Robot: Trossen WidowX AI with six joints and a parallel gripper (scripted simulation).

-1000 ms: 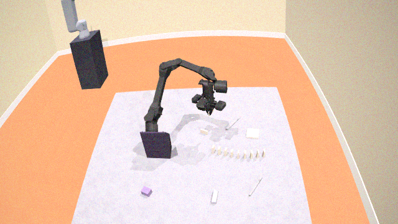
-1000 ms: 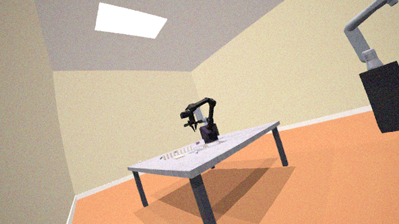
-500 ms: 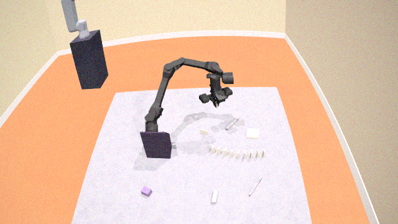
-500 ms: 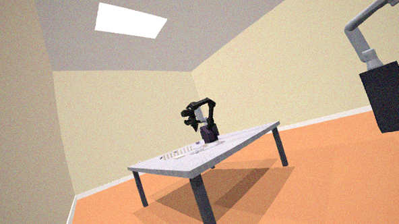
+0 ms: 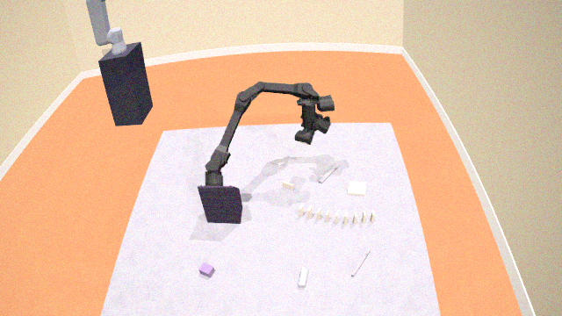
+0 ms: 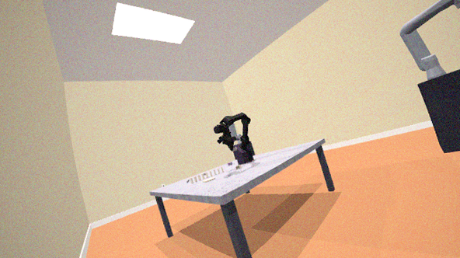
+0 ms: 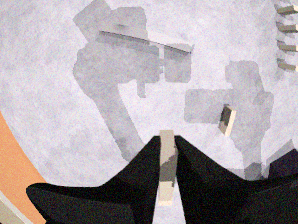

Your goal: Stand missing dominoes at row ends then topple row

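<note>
Now: gripper tip 9 cm short of the thin grey rod, 1 cm to the left of it and 16 cm above it. Round my gripper tip: flat square tile 21 cm ahead, 11 cm to the right, 16 cm below; then purple block 37 cm behind, 58 cm to the right, 15 cm below.
</note>
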